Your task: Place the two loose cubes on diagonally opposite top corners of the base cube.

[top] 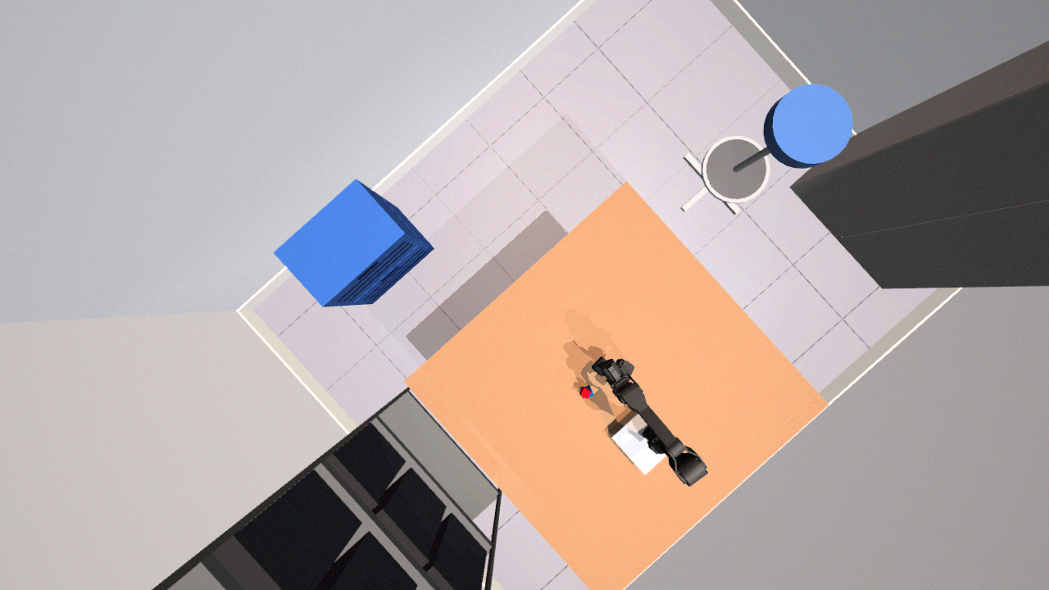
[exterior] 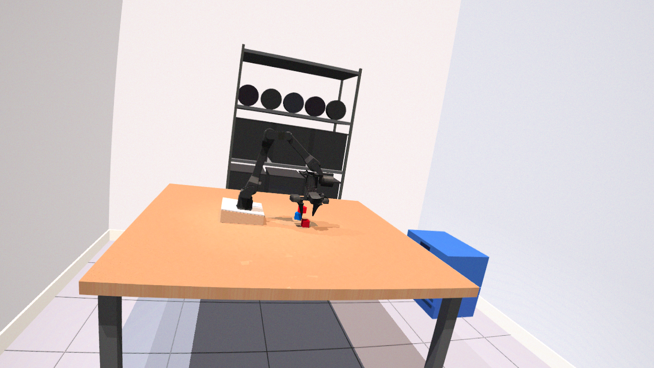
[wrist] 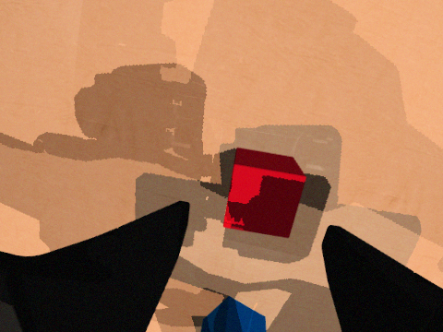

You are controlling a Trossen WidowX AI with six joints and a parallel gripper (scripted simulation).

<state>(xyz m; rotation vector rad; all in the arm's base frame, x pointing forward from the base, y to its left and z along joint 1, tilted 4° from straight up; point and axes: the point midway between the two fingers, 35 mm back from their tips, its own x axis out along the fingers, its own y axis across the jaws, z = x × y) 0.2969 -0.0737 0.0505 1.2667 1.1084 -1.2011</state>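
The blue cube is 12 cm to the left of my gripper tip and 4 cm below it.
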